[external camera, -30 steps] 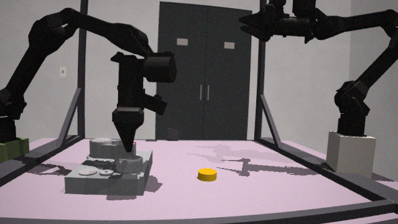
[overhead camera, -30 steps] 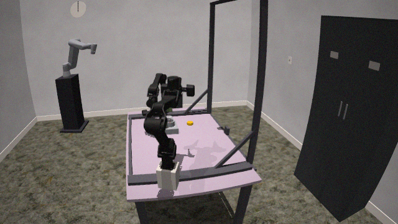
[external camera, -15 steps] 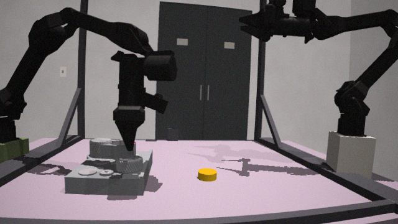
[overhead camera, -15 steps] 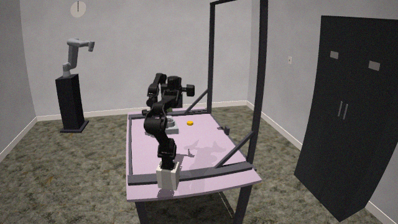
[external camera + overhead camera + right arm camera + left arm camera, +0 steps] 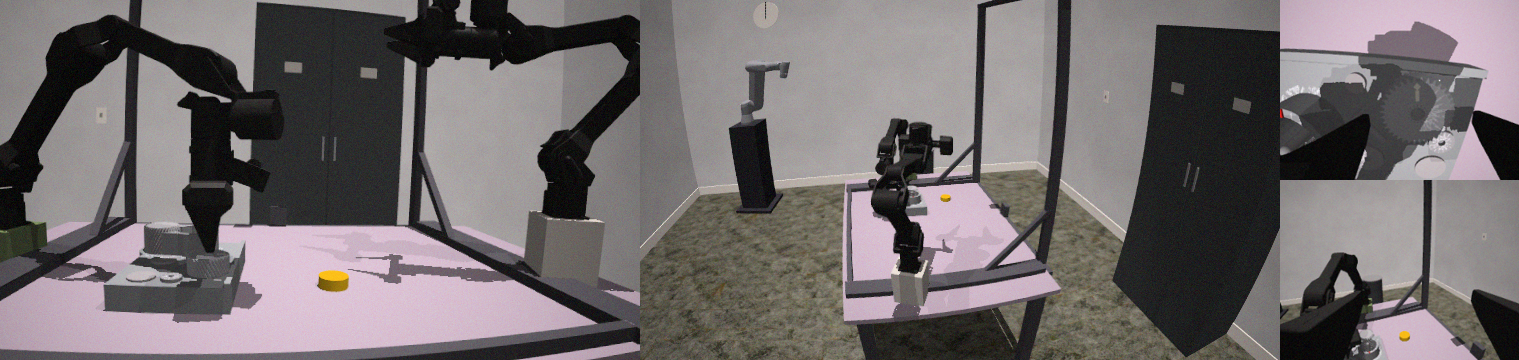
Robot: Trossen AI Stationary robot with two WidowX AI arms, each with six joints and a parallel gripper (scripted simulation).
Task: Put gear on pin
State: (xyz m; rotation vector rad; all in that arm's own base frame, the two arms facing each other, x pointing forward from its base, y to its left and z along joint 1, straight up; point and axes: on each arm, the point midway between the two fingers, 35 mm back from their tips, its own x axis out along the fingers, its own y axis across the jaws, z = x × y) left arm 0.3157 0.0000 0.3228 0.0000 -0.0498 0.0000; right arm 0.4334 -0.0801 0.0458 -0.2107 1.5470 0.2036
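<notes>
The gear lies 60 mm below my right hand. Round my right hand: pin 70 mm below, 50 mm behind, 40 mm to the right.
</notes>
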